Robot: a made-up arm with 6 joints. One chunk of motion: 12 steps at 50 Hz.
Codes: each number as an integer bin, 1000 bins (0 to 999) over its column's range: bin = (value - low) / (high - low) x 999, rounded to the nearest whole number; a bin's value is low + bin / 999 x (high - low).
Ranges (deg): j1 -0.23..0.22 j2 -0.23..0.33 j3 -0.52..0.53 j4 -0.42..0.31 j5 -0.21..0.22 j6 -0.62..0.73
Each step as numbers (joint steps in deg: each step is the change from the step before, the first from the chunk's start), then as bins.
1 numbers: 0.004 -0.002 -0.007 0.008 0.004 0.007
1 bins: 519 407 488 586 497 464
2 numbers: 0.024 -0.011 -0.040 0.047 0.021 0.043
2 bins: 564 391 457 639 537 491
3 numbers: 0.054 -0.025 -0.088 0.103 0.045 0.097
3 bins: 630 366 411 716 592 531
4 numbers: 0.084 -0.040 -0.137 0.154 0.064 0.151
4 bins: 697 339 364 786 637 571
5 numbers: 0.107 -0.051 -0.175 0.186 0.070 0.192
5 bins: 748 319 328 829 651 601
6 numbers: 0.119 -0.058 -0.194 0.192 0.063 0.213
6 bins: 775 307 310 838 634 616
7 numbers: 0.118 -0.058 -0.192 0.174 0.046 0.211
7 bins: 773 307 312 813 595 615
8 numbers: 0.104 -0.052 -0.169 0.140 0.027 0.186
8 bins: 741 318 334 766 551 596
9 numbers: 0.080 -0.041 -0.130 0.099 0.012 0.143
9 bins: 688 337 371 710 516 565
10 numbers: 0.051 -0.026 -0.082 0.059 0.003 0.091
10 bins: 624 364 417 656 495 526
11 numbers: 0.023 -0.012 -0.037 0.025 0.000 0.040
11 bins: 562 389 460 609 488 488
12 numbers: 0.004 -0.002 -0.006 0.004 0.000 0.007
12 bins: 519 407 489 580 488 464
